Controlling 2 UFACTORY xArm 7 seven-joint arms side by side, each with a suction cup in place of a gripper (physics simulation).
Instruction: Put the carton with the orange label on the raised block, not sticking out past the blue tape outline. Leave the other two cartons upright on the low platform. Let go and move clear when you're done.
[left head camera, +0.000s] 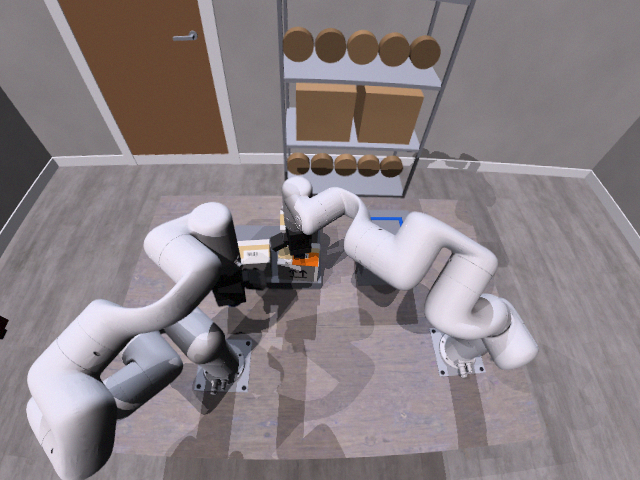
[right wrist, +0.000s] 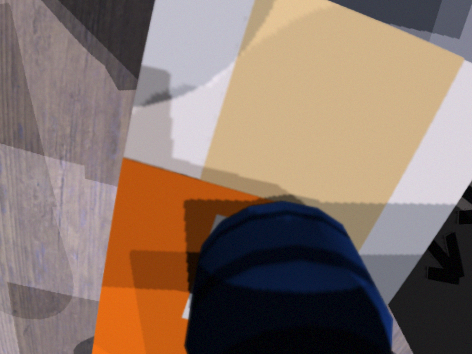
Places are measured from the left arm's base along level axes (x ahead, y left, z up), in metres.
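Pixels of known places: right hand at its tool point: (right wrist: 276, 272); left arm's base at its link origin: (left head camera: 224, 364); right arm's base at its link origin: (left head camera: 457, 350).
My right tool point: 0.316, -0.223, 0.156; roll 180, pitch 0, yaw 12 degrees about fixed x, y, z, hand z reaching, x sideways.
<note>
For each thing: its middle in the pictures, then the offset to it from my right tool point, as dx, dy, dz. "*": a spot on its surface instead. Level surfaces: height alone.
- carton with the orange label, body centre: (right wrist: 257, 180) (left head camera: 299, 261) -0.001, -0.002, -0.058
- low platform at a spot on its surface: (left head camera: 294, 285) * -0.054, +0.014, -0.128
- second carton at the middle of its body: (left head camera: 250, 259) +0.006, +0.160, -0.061
- third carton at a spot on its surface: (left head camera: 282, 220) * +0.128, +0.058, -0.004
- blue tape at the middle of its body: (left head camera: 384, 218) +0.172, -0.306, -0.036
- table at its surface level: dz -0.156
The carton with the orange label (left head camera: 306, 260) (right wrist: 320, 125) stands upright on the low platform (left head camera: 294, 285). My right suction gripper (left head camera: 301, 255) (right wrist: 285, 212) is right over its top, at the label's edge, and hides part of the barcode. Contact or suction cannot be made out. A second carton (left head camera: 254, 254) stands upright on the platform to the left. The third carton (left head camera: 282, 220) shows in part behind the right arm. The raised block (left head camera: 379, 277), with blue tape (left head camera: 386, 219) on top, is partly hidden by the right arm. My left gripper (left head camera: 230, 299) holds nothing, in front of the second carton.
The right arm reaches over the raised block. The left arm bends over the table (left head camera: 330, 413) at the left. A shelf rack (left head camera: 361, 77) with round brown items and two brown boxes (left head camera: 325, 113) stands behind the table. Dark arrow marks show at the right wrist view's right edge.
</note>
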